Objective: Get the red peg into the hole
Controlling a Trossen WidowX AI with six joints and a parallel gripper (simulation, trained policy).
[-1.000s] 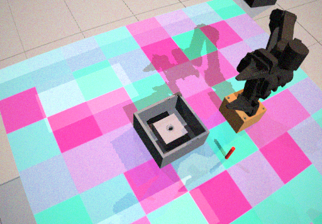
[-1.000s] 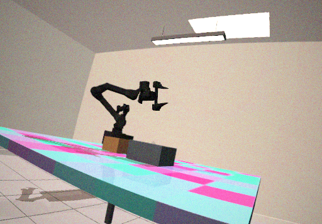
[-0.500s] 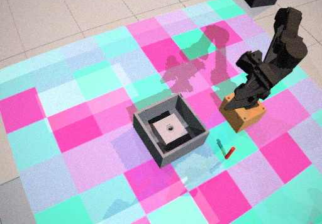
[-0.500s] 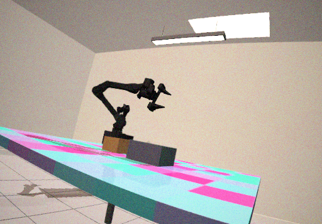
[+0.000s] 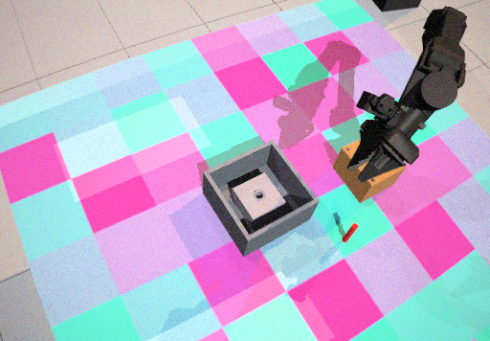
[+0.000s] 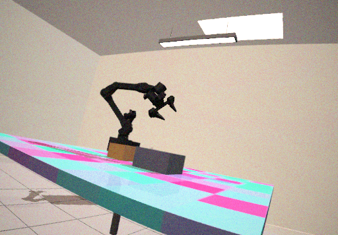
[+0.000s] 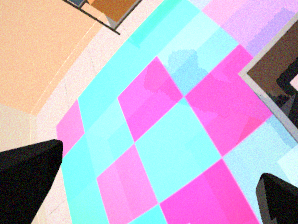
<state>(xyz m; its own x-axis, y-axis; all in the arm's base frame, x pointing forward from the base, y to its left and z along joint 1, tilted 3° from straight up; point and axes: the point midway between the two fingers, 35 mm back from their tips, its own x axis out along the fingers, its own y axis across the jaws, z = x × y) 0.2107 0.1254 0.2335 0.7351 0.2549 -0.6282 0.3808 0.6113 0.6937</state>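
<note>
My gripper tip is now 27 cm above the red peg, 8 cm past it and 2 cm to the right of it. From my gripper tip the other things lie so: box 29 cm below, 13 cm to the right, 9 cm ahead.
</note>
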